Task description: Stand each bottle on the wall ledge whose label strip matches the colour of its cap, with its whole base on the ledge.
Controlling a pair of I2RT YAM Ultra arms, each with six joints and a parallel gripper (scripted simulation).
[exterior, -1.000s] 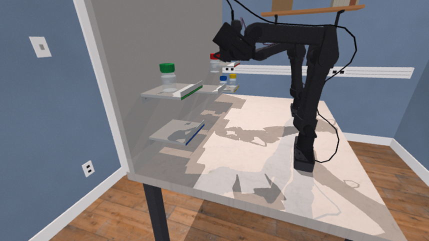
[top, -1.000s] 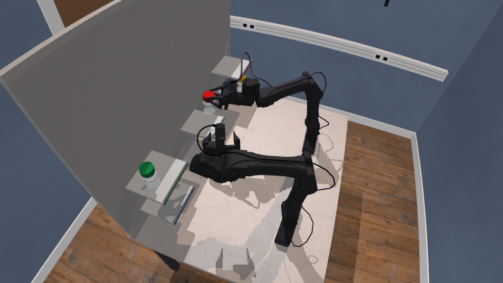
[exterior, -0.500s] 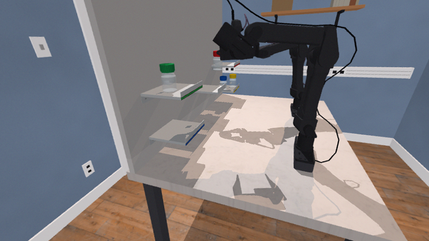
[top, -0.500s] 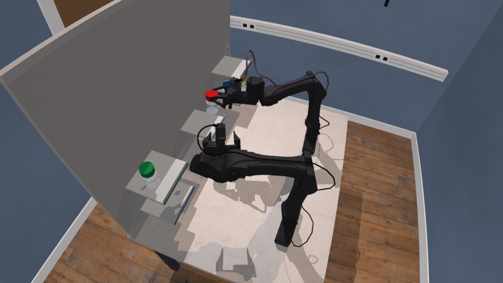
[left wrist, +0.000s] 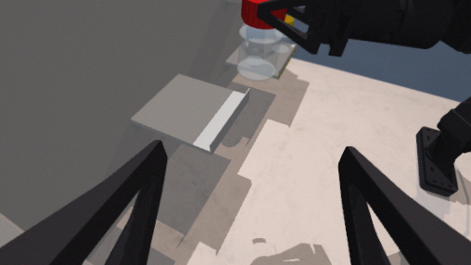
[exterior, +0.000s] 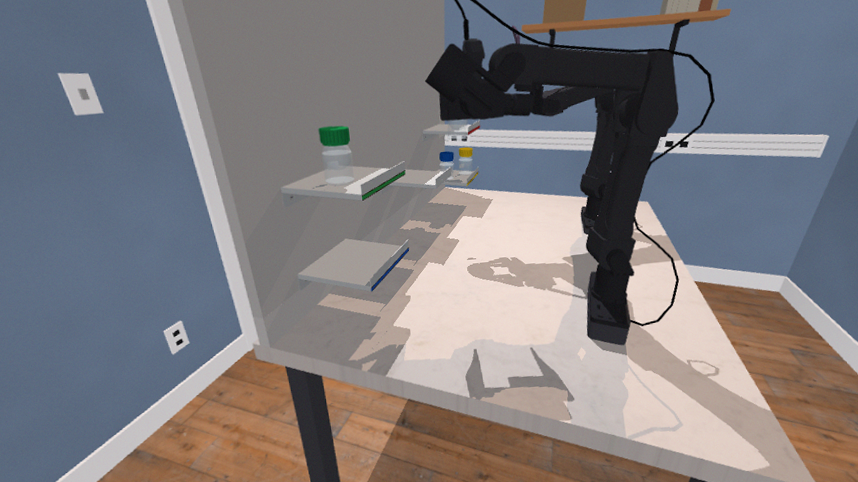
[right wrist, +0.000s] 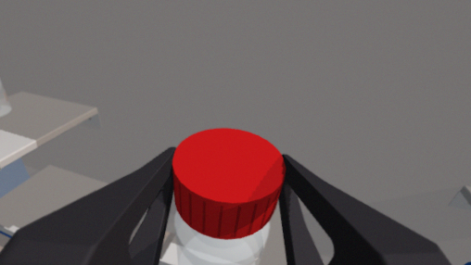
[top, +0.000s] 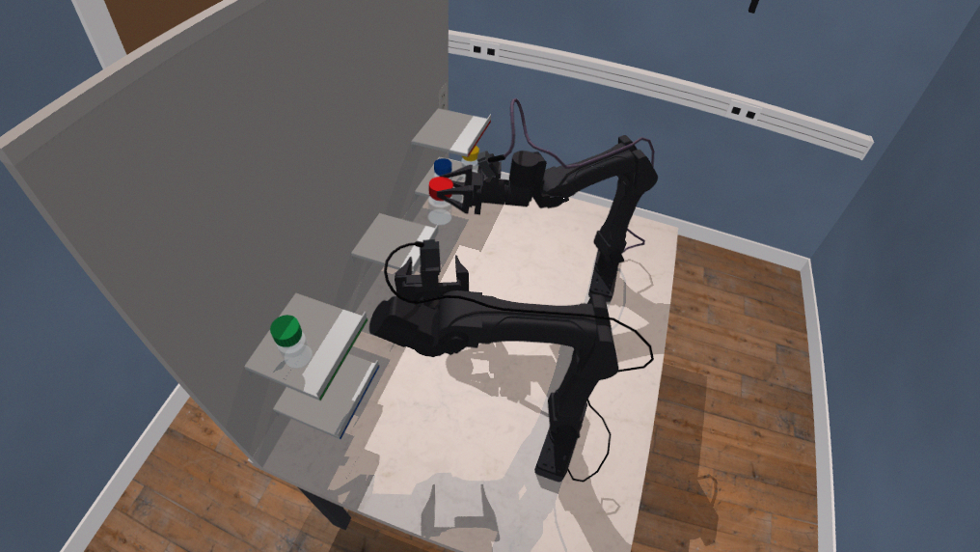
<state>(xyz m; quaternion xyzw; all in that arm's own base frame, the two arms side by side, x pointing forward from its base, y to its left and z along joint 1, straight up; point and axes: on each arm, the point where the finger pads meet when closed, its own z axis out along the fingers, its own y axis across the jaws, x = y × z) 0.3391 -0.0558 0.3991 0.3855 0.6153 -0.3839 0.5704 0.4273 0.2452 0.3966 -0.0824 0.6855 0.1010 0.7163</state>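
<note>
My right gripper is now 5 cm above the red-capped bottle. Round my right hand: blue-capped bottle 33 cm to the right, 26 cm below, 14 cm ahead; green-capped bottle 45 cm to the left, 12 cm ahead, 7 cm below; grey wall panel 23 cm ahead, 3 cm above, 2 cm to the left.
</note>
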